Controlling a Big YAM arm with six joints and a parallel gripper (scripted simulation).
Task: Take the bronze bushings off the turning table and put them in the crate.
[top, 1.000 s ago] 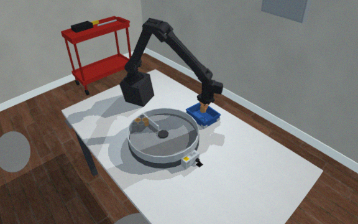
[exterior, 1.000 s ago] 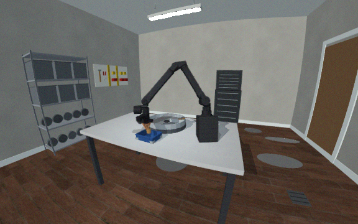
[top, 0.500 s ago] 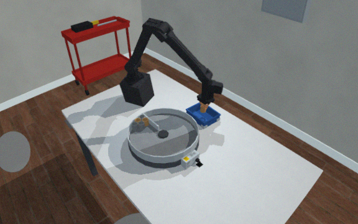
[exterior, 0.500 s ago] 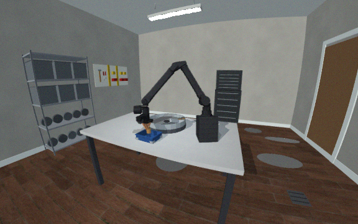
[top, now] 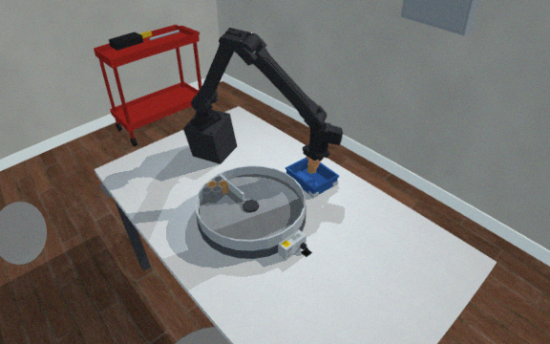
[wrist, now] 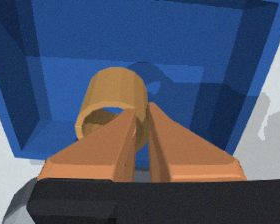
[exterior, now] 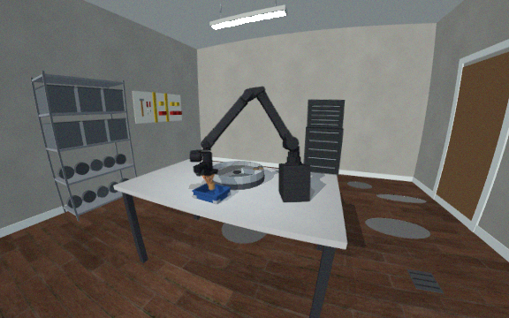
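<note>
Now: hand 60 mm above the crate and 10 mm past it. From my hand the other things lie so: grey turning table 340 mm to the right, 30 mm below, 20 mm behind.
</note>
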